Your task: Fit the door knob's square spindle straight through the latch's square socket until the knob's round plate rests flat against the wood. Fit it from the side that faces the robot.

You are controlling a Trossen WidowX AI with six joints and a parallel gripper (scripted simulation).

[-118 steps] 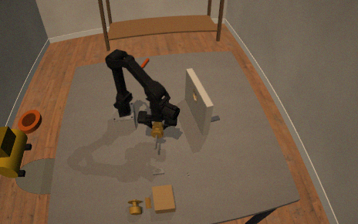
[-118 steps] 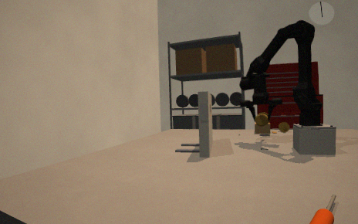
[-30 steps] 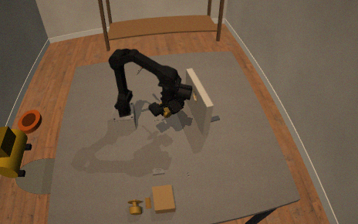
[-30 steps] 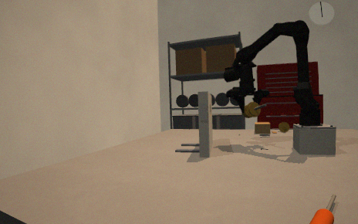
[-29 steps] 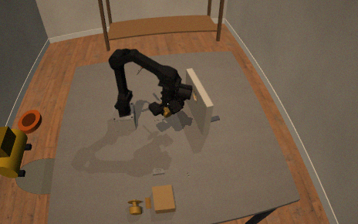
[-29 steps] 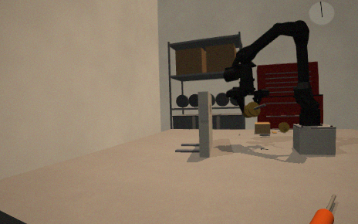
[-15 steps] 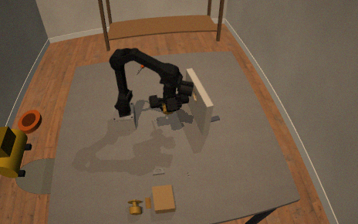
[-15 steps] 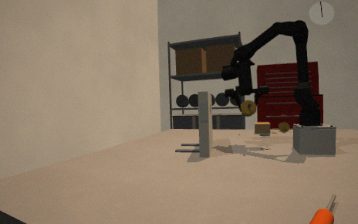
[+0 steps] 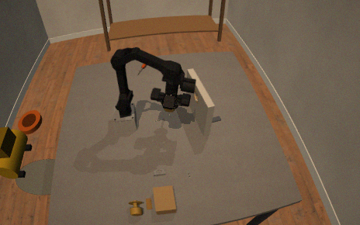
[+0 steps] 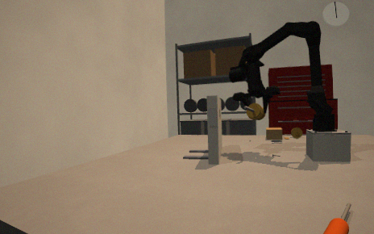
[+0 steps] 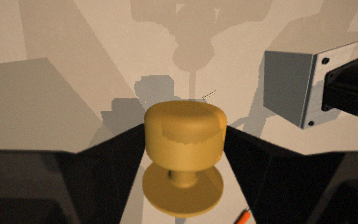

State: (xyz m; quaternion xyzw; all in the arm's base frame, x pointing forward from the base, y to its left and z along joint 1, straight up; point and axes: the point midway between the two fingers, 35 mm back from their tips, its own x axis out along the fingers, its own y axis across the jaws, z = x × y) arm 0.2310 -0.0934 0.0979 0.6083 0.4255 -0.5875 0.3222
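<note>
My gripper is now 170 mm short of the wood door panel, 40 mm to the right of it and 60 mm above it. Round my hand: tan block (150 mm behind, 420 mm to the right, 160 mm below); orange-handled tool (50 mm behind, 580 mm to the left, 180 mm below).
</note>
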